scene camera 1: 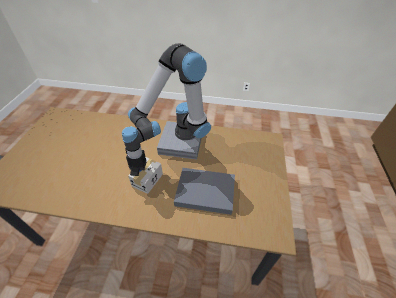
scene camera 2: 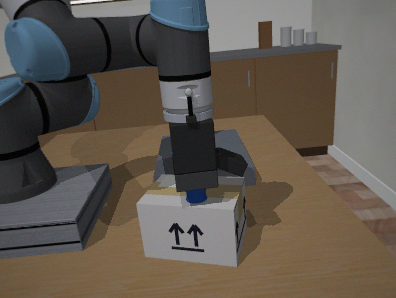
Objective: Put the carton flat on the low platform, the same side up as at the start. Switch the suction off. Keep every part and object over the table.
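Frame: origin at the arm's base, x ahead, y left, z up, level; centimetres.
Seen in the pictures: hand, its tool point: [scene camera 1: 139,170] [scene camera 2: 197,205]; arm's base, origin of its link: [scene camera 1: 185,132] [scene camera 2: 20,187].
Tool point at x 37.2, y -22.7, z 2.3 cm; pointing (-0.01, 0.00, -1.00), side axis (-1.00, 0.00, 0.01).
Offsets run from my tool point to a thing's top centre. Level surfaces: height alone.
The white carton @(dx -0.3, dy +3.3, dz +1.3 cm) [scene camera 1: 149,181] [scene camera 2: 216,232] with tan tape is upright, its printed arrows pointing up. It looks nearly level and appears to be slightly above the table. My suction gripper [scene camera 1: 135,173] [scene camera 2: 196,198] has its blue cup against the carton's top, near the front edge in scene camera 2, and holds the carton. In scene camera 1 the black tool hides the cup. The low grey platform @(dx +5.1, dy +38.9, dz -4.4 cm) [scene camera 1: 206,192] [scene camera 2: 230,140] lies to the right of the carton in scene camera 1, apart from it, and is partly hidden behind the tool in scene camera 2.
The robot's base stands on a grey striped block [scene camera 1: 176,147] [scene camera 2: 92,200], behind the carton in scene camera 1 and at the left in scene camera 2. The wooden table's @(dz -9.2 cm) [scene camera 1: 80,165] [scene camera 2: 300,240] front edge runs below the carton and platform in scene camera 1.
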